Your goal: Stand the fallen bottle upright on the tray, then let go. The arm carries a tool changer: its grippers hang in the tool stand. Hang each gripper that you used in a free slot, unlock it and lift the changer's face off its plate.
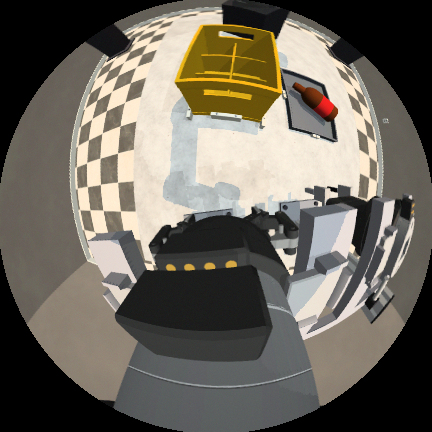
Observation:
In view: a brown bottle [312, 97] and a tool stand [324, 232].

